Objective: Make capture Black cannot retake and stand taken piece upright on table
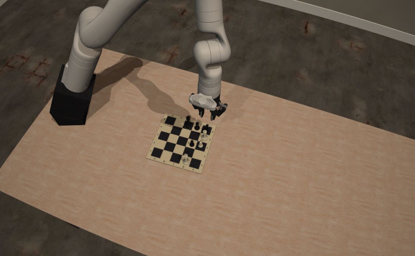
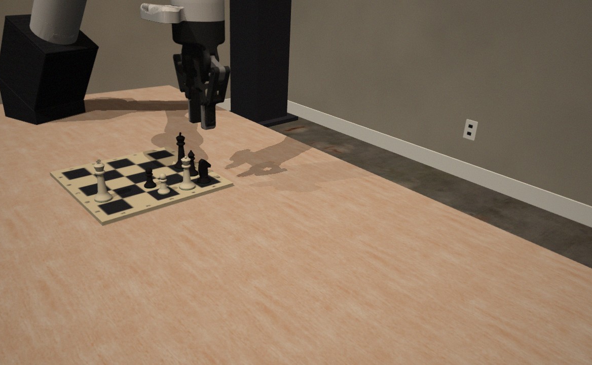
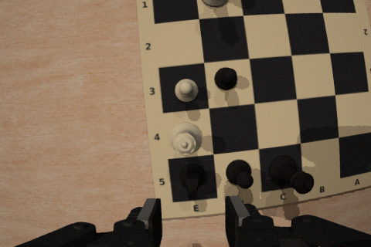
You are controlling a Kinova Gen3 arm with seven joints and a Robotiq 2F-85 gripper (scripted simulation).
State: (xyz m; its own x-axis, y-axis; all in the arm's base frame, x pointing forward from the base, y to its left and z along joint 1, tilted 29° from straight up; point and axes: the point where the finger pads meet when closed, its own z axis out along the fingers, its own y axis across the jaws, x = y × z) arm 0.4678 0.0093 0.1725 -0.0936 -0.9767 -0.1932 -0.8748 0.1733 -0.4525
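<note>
My gripper is now 9 cm above the white queen and 3 cm to the left of it. Also, from my hand: black pawn 10 cm below, 8 cm to the right, 4 cm behind; then white pawn 10 cm below, 7 cm to the right, 1 cm behind; then black king 8 cm below, 8 cm behind, 1 cm to the left.
</note>
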